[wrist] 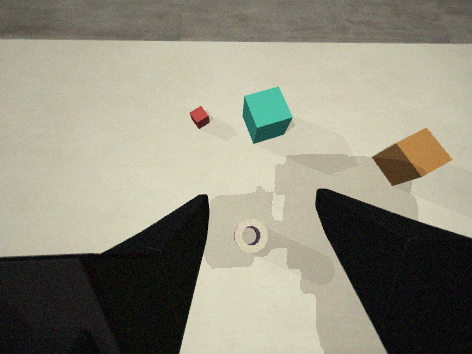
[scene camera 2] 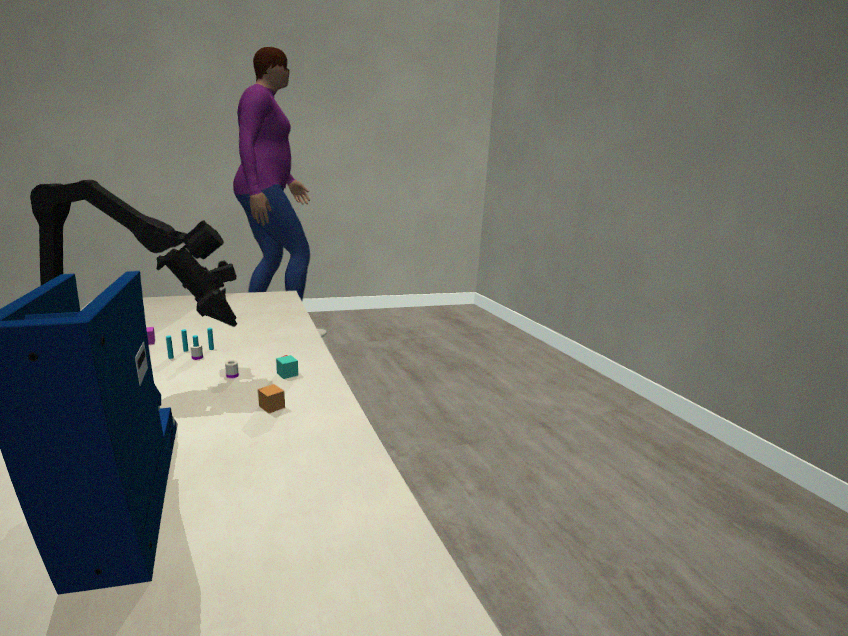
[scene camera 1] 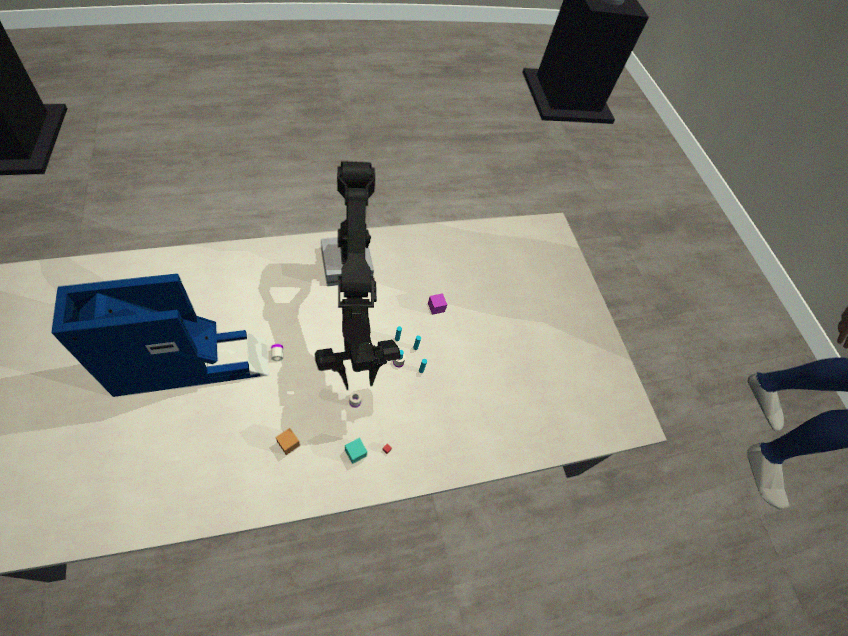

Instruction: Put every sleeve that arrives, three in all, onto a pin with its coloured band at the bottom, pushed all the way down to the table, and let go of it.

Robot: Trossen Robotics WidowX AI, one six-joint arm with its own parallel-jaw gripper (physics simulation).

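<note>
One grey-white sleeve stands upright on the table, purple band at the bottom. My gripper is open and empty above the table; in the wrist view this sleeve shows between and below the fingers. A second sleeve sits low around a teal pin, band at the bottom; the pin's top sticks out. Three bare teal pins stand near it. A third sleeve is by the chute, apparently on its side, purple band at the far end.
A tall blue dispenser stands left, its two rails towards the third sleeve. Orange, teal and small red cubes lie towards the front edge. A magenta cube is behind the pins.
</note>
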